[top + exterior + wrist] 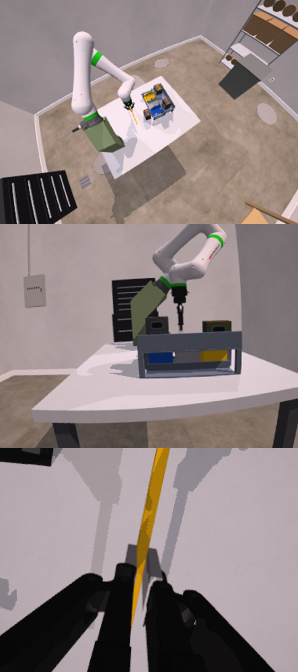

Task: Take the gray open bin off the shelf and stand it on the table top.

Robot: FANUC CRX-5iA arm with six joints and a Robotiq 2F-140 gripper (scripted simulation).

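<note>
My gripper is now 13 cm short of the dark box, 14 cm to the left of it and 6 cm above it. From my hand the other things lie so: gray open bin 30 cm ahead, 5 cm to the right, 8 cm below; then thin yellow strip 3 cm below; then blue bin 28 cm ahead, 16 cm to the right, 8 cm below.
</note>
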